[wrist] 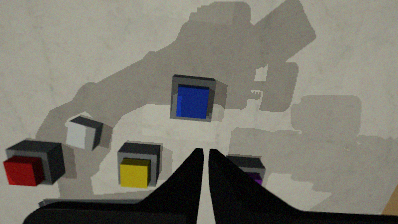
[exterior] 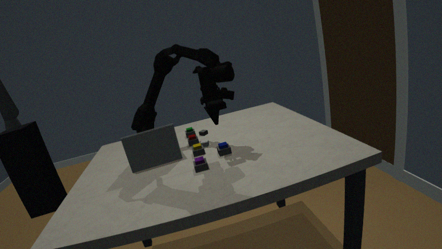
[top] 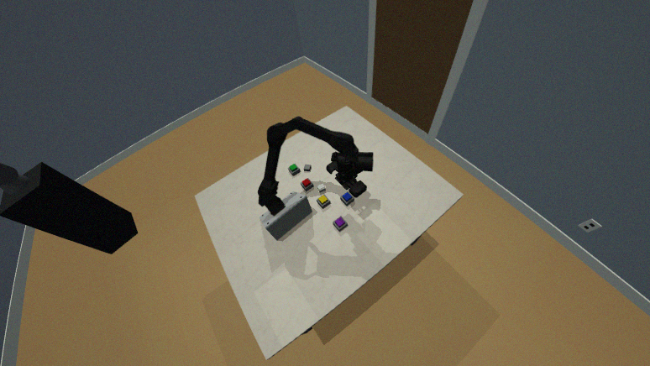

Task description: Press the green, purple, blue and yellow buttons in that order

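Now: gripper tip 9 cm above the blue button, 1 cm to the right of it and 1 cm short of it. The rest, counted from my gripper tip: yellow button 9 cm below, 8 cm to the left, 8 cm behind; then pale block 15 cm to the left, 12 cm below, 3 cm behind; then purple button 11 cm behind, 9 cm below, 6 cm to the right.
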